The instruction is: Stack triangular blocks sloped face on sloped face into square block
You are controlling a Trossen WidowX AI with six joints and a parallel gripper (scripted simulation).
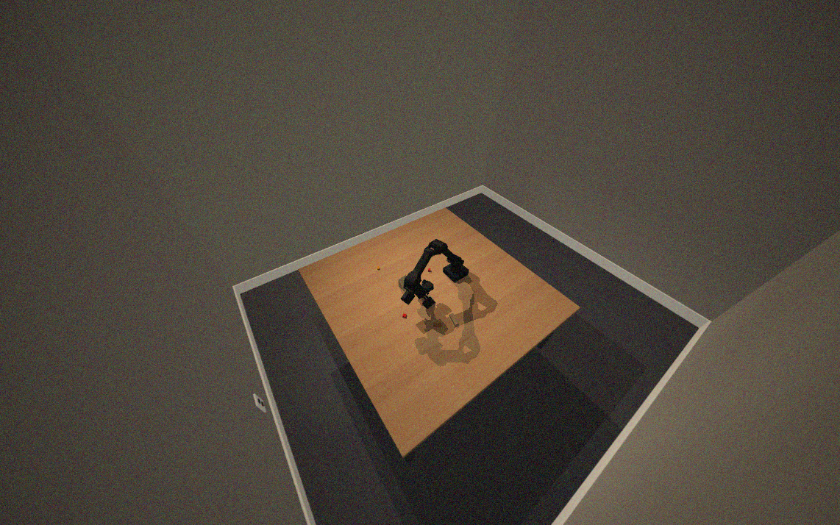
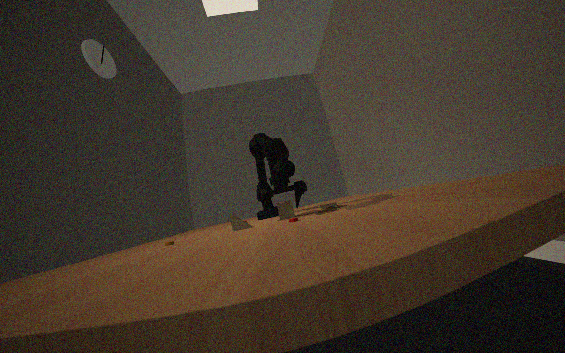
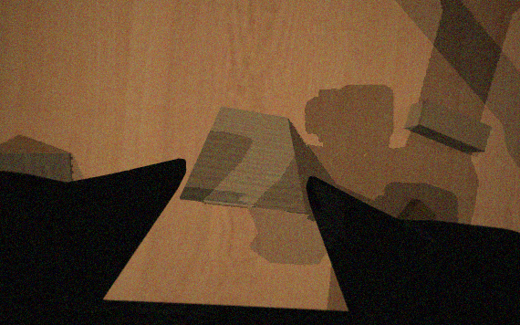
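The pale wooden block is 10 mm below my gripper tip. Also, from my gripper tip: red cube 180 mm behind, 200 mm to the right, 20 mm below; then yellow piece 100 mm ahead, 420 mm to the right, 30 mm below; then small tan bar 40 mm ahead, 170 mm to the left, 30 mm below.
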